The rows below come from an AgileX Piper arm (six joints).
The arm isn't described. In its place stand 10 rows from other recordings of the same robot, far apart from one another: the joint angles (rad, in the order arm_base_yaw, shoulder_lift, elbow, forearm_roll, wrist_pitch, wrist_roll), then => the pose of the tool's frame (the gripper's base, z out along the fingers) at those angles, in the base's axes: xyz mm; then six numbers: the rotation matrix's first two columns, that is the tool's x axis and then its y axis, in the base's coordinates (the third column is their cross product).
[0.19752, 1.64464, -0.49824, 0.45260, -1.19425, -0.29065] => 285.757 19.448 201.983 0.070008 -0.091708 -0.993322 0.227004 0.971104 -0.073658
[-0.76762, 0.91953, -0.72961, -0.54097, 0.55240, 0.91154] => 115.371 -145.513 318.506 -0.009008 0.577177 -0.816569 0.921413 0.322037 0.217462
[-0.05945, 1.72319, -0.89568, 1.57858, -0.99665, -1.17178] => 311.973 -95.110 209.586 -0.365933 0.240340 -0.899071 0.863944 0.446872 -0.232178
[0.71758, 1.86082, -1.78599, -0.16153, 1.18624, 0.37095] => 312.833 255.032 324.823 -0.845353 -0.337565 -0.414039 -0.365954 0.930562 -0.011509
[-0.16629, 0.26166, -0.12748, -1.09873, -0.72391, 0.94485] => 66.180 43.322 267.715 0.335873 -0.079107 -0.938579 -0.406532 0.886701 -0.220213
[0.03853, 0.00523, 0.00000, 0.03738, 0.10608, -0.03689] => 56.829 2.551 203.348 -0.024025 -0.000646 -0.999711 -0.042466 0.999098 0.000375
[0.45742, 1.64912, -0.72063, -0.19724, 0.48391, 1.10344] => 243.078 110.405 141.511 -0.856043 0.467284 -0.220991 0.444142 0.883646 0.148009
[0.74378, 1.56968, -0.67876, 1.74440, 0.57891, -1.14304] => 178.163 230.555 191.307 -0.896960 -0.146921 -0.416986 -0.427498 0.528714 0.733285
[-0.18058, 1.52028, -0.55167, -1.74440, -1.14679, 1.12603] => 224.724 42.018 189.486 -0.465669 -0.250720 -0.848700 -0.832860 0.448361 0.324524
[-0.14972, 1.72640, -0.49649, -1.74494, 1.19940, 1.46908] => 218.022 -117.347 153.063 -0.945618 -0.068378 -0.318011 0.284704 0.298864 -0.910837
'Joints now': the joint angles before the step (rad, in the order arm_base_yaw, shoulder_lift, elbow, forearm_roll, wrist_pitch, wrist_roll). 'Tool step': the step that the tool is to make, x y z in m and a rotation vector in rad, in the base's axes. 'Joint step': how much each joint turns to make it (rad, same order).
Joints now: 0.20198 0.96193 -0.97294 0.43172 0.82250 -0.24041
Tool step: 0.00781 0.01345 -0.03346 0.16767 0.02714 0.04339
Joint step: 0.00000 0.02798 0.14472 0.31239 -0.12657 -0.19434
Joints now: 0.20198 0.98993 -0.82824 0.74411 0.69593 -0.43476
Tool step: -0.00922 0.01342 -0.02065 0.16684 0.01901 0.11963
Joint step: 0.00003 0.00002 0.11736 0.37093 0.03431 -0.29055
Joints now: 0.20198 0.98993 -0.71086 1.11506 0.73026 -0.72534
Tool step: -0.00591 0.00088 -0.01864 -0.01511 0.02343 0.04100
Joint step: 0.00002 -0.00001 0.06630 0.03860 0.01715 -0.07789
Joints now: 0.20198 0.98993 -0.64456 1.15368 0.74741 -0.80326
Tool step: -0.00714 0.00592 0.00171 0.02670 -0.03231 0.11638
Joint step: 0.00000 0.00001 0.00615 0.07145 0.09314 -0.11751
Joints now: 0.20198 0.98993 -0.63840 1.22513 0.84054 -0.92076
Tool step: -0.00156 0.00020 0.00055 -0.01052 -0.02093 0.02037
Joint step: -0.00004 -0.00414 0.00000 -0.00262 0.01016 -0.02515
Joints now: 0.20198 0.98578 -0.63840 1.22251 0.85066 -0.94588
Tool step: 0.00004 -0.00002 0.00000 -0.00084 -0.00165 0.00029
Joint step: 0.00001 0.00000 0.00001 0.00000 -0.00052 -0.00180
